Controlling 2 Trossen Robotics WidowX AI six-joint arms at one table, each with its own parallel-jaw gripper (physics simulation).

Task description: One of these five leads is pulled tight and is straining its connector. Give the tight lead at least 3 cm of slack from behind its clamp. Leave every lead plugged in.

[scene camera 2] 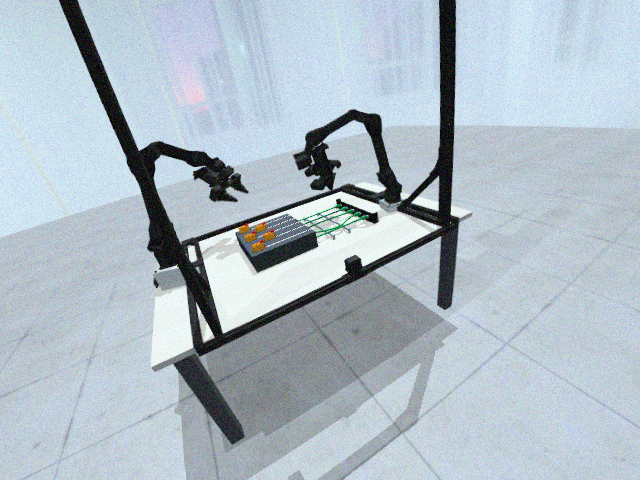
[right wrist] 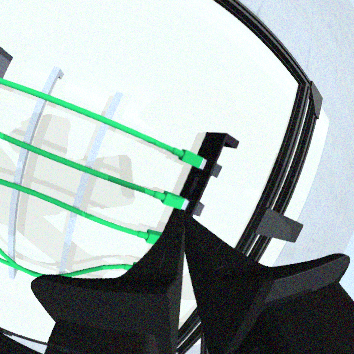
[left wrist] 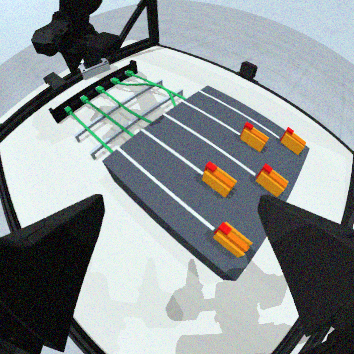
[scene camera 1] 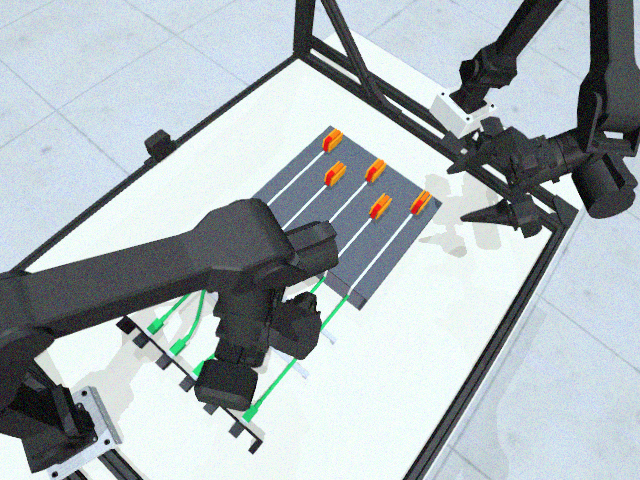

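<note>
Five green leads run from plugs in a black connector strip to a dark grey block, where white lines lead to orange clamps with red ends. The nearest lead in the left wrist view looks straight; the fourth lead bends sideways toward the fifth. I cannot tell which is tight. My left gripper is open and empty, high beyond the block's clamp end. My right gripper is shut and empty above the strip, hiding some plugs.
Two pale rails cross under the leads between strip and block. A black frame edges the white table. The right arm hides the middle of the leads and part of the block in scene camera 1. A small black box sits on the frame.
</note>
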